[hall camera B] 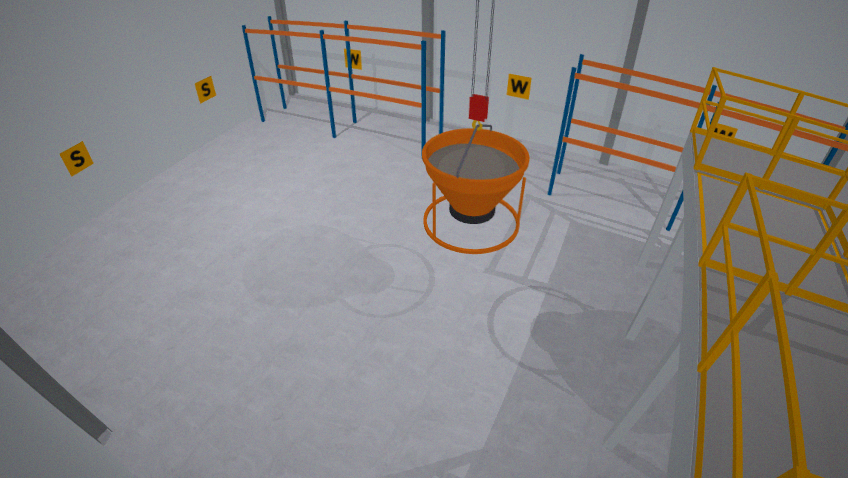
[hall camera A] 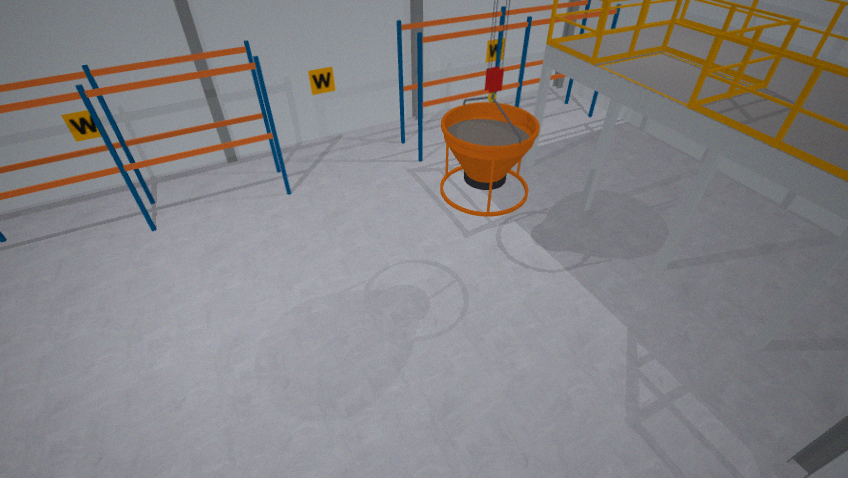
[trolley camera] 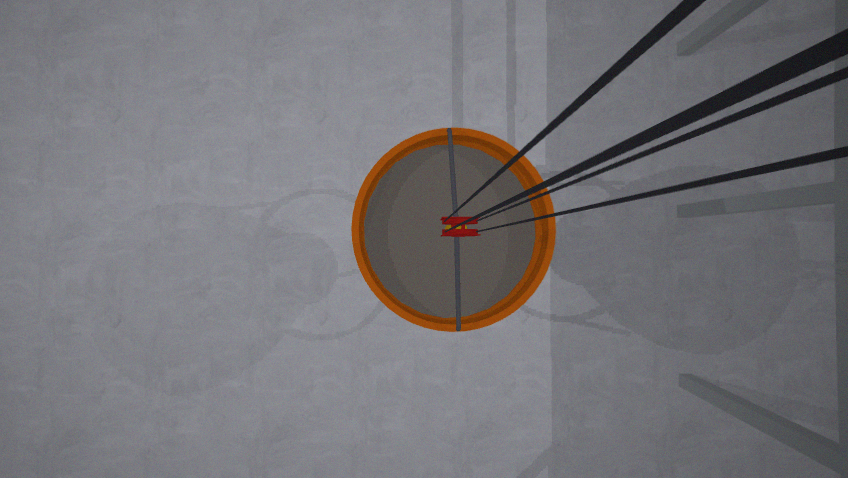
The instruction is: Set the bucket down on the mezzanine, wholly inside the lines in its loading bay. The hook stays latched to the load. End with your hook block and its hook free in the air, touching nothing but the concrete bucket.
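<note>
The orange concrete bucket (hall camera A: 488,155) (hall camera B: 473,188) (trolley camera: 409,231), filled with grey concrete, hangs upright in the air, its shadows on the floor apart from its base ring. My red hook block (hall camera A: 494,79) (hall camera B: 478,108) (trolley camera: 460,232) is above its middle on the ropes. The yellow hook (hall camera A: 492,97) (hall camera B: 476,125) is latched to the bucket's grey bail. The mezzanine (hall camera A: 644,89) (hall camera B: 687,296) with yellow railings is to the right of the bucket in both hall views. The loading bay's lines cannot be made out for certain.
Blue and orange racks (hall camera A: 420,97) (hall camera B: 423,89) stand along the wall behind the bucket. Another rack (hall camera A: 273,124) (hall camera B: 561,130) stands farther along that wall. Yellow railings (hall camera A: 706,71) (hall camera B: 736,356) line the deck edge. Grey mezzanine columns (hall camera A: 599,157) (hall camera B: 659,285) stand beneath the deck.
</note>
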